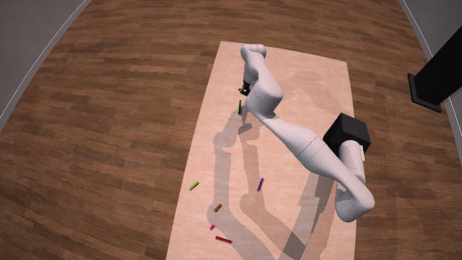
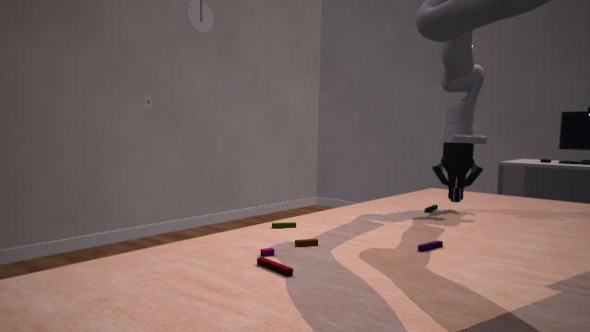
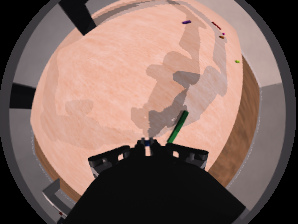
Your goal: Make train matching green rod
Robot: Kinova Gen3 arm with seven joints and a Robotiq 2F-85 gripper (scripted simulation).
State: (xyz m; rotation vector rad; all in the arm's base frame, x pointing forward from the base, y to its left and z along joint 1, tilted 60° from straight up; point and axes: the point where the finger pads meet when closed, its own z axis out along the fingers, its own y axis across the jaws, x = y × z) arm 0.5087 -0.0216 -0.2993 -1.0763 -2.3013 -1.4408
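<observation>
Right now the purple rod is 420 mm to the left of my hand, 170 mm behind it and 40 mm below it. Round my hand: green rod: 60 mm to the left, 40 mm below, 30 mm ahead; lime rod: 520 mm to the left, 110 mm ahead, 40 mm below; blue rod: 20 mm below.
</observation>
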